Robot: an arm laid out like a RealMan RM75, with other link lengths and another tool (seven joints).
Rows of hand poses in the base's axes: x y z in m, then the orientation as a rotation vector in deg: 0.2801, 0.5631, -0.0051, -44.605, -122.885, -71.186; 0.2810, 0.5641, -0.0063, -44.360, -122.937, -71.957; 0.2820, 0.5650, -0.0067, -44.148, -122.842, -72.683; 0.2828, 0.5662, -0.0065, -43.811, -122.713, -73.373; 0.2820, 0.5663, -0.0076, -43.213, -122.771, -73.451; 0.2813, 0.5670, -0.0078, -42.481, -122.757, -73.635; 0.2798, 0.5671, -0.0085, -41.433, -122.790, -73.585; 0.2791, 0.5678, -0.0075, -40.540, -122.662, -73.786; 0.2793, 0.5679, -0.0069, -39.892, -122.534, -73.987; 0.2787, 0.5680, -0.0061, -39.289, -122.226, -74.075; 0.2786, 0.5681, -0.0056, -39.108, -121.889, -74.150; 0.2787, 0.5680, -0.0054, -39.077, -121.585, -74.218; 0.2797, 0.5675, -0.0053, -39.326, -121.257, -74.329; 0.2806, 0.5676, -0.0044, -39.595, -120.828, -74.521; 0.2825, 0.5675, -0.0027, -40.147, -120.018, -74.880; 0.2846, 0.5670, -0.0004, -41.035, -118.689, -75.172; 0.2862, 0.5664, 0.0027, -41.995, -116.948, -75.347
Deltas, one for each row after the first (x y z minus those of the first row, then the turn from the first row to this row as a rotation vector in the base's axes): 0.0009, 0.0010, -0.0012, 0.403, -0.484, -0.128; 0.0019, 0.0019, -0.0016, 0.854, -0.831, -0.249; 0.0027, 0.0031, -0.0014, 1.338, -1.155, -0.266; 0.0019, 0.0032, -0.0025, 1.505, -1.329, 0.117; 0.0012, 0.0039, -0.0027, 1.796, -1.529, 0.559; -0.0003, 0.0040, -0.0034, 2.036, -1.691, 1.306; -0.0010, 0.0047, -0.0024, 2.439, -1.849, 1.864; -0.0008, 0.0048, -0.0018, 2.776, -1.970, 2.250; -0.0014, 0.0049, -0.0010, 3.148, -1.892, 2.668; -0.0015, 0.0050, -0.0005, 3.417, -1.716, 2.801; -0.0014, 0.0049, -0.0003, 3.624, -1.534, 2.829; -0.0004, 0.0044, -0.0002, 3.791, -1.311, 2.646; 0.0005, 0.0045, 0.0007, 4.045, -1.055, 2.427; 0.0024, 0.0044, 0.0024, 4.511, -0.564, 1.981; 0.0045, 0.0039, 0.0047, 5.141, 0.393, 1.371; 0.0061, 0.0033, 0.0078, 5.925, 1.720, 0.781
